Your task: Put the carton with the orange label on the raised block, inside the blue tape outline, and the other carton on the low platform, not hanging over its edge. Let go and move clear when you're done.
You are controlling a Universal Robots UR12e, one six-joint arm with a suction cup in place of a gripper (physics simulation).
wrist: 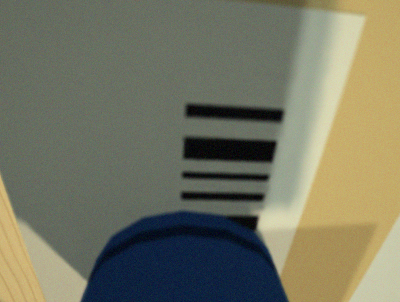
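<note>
My suction cup (185,260), dark blue, fills the bottom middle of the wrist view. It is right over a tan carton (345,165) with a large white-grey label (125,100) that bears black bars (230,149). The cup hides the lower end of the bars. Its lip is out of sight, so I cannot tell whether it touches or holds the carton. Much of the label lies in shadow. No orange label shows here, and I cannot tell which carton this is. The raised block with the blue tape outline and the low platform cannot be made out.
A pale wooden surface with visible grain (15,250) shows at the lower left edge. A light grey surface (382,275) lies beyond the carton's edge at the lower right. A darker shadow falls across the tan cardboard at the lower right.
</note>
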